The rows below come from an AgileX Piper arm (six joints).
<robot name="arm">
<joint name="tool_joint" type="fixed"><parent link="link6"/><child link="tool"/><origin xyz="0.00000 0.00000 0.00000" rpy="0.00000 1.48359 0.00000"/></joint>
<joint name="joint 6" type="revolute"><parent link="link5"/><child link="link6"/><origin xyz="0.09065 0.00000 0.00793" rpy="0.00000 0.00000 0.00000"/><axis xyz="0.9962 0 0.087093"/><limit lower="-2.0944" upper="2.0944"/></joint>
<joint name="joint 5" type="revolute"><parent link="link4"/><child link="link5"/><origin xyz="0.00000 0.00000 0.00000" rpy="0.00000 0.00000 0.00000"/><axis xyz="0 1 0"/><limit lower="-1.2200" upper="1.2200"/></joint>
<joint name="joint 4" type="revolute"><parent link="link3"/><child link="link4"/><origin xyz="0.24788 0.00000 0.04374" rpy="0.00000 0.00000 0.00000"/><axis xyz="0.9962 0 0.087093"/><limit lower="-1.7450" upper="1.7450"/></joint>
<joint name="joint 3" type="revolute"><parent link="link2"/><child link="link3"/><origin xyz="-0.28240 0.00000 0.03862" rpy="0.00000 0.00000 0.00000"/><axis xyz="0 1 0"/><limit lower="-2.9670" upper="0.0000"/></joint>
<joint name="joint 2" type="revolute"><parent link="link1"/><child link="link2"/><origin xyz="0.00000 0.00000 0.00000" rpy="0.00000 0.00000 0.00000"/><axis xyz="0 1 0"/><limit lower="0.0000" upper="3.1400"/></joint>
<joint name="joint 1" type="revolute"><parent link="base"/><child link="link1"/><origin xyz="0.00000 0.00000 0.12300" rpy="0.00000 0.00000 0.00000"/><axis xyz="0 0 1"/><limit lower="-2.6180" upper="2.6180"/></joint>
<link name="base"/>
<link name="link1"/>
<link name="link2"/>
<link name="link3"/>
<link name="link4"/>
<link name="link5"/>
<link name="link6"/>
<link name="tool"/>
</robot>
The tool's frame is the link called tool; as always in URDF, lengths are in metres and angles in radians.
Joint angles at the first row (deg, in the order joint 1, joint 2, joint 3, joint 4, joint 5, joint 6):
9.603, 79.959, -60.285, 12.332, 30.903, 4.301
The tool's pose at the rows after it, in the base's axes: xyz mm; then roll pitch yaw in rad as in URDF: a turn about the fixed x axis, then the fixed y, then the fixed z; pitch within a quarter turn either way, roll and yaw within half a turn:
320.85 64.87 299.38 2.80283 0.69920 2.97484
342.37 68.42 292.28 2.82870 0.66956 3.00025
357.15 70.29 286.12 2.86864 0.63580 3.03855
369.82 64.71 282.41 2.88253 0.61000 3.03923
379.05 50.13 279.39 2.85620 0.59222 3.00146
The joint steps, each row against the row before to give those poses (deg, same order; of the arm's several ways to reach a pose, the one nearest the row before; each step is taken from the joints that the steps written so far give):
0.000, 5.667, -5.622, 0.000, 1.585, -0.105
0.000, 4.977, -4.433, -0.589, 1.472, -0.093
0.000, 3.666, -3.596, -1.344, 2.349, -0.020
-1.236, 2.762, -3.010, 0.040, 1.942, -0.615
-2.856, 1.686, -1.592, 3.125, 0.973, -2.726

